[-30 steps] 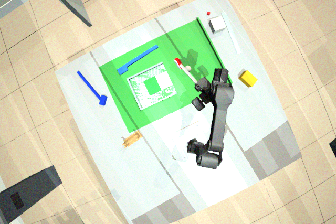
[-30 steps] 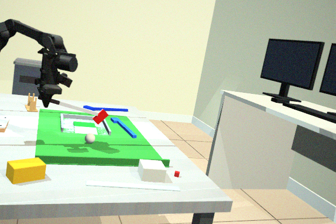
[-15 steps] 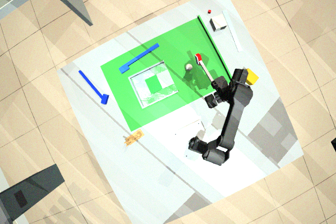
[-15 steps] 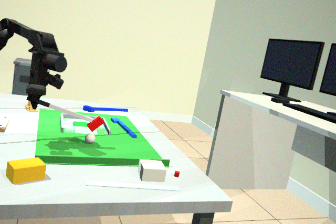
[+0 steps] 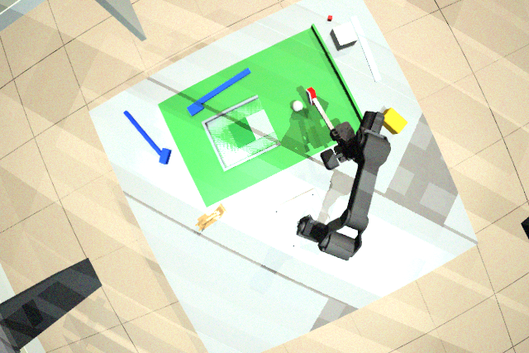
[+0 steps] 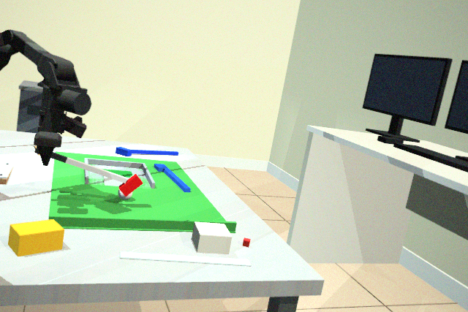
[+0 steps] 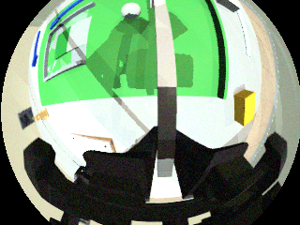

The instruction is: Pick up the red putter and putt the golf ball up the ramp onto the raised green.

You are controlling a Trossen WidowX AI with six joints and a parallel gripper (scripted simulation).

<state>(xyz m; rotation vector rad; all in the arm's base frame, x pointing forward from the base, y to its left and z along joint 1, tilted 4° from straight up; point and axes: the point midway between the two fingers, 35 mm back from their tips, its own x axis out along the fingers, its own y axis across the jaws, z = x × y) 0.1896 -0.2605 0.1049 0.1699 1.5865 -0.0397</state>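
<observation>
The red putter is 120 mm ahead of my gripper tip, 10 mm to the right of it and 10 mm below it. Round my gripper tip: white strip: 360 mm to the right, 280 mm ahead, 100 mm below; white golf ball: 230 mm ahead, 80 mm below, 30 mm to the left; yellow block: 270 mm to the right, 80 mm below, 30 mm behind.
</observation>
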